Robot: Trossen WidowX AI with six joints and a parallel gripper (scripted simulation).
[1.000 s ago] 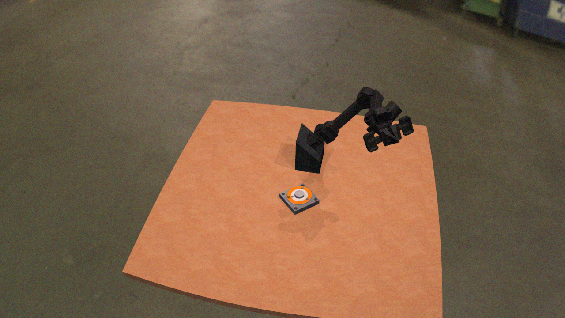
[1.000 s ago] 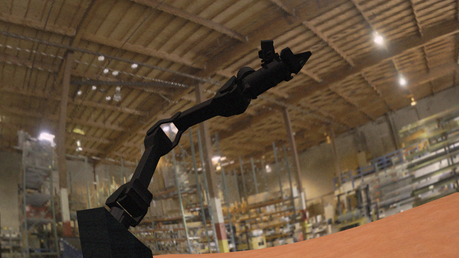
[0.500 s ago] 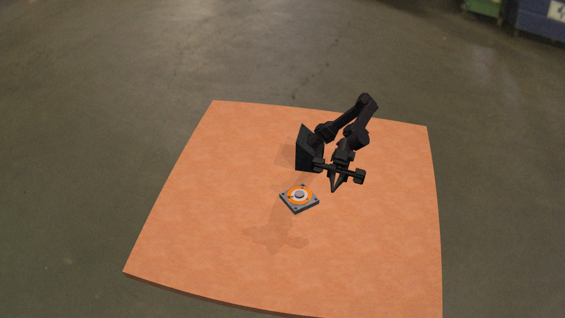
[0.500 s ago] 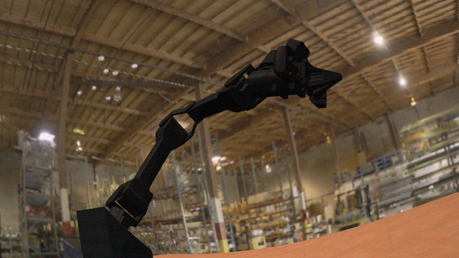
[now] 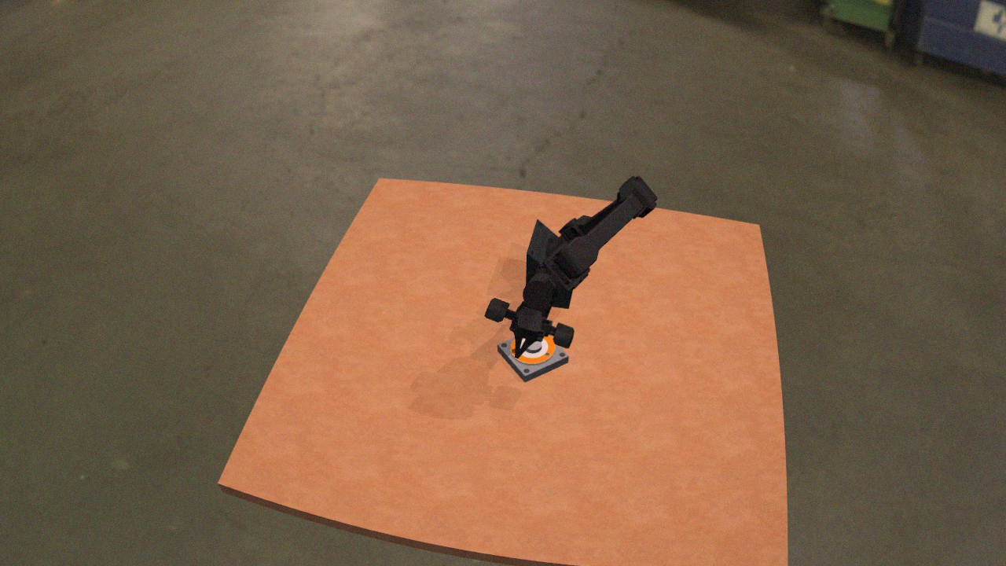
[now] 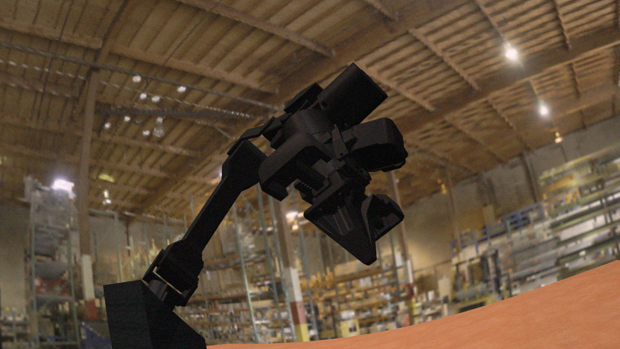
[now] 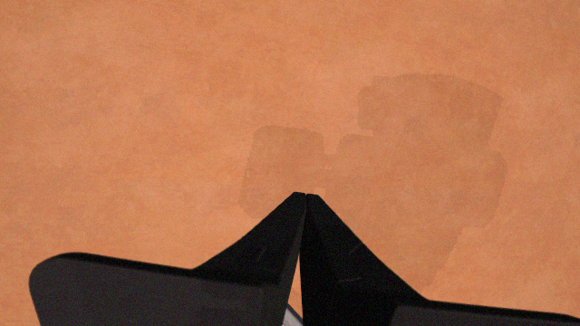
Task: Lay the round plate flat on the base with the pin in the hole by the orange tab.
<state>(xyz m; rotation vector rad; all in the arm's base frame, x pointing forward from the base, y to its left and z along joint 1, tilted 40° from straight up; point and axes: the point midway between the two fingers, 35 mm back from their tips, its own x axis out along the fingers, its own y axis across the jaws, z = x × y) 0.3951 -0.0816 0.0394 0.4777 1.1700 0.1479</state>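
Now: gripper tip 130 mm past the round plate and 110 mm above it. From my gripper tip the other things lie so: square grey base 140 mm behind, 20 mm to the left, 120 mm below.
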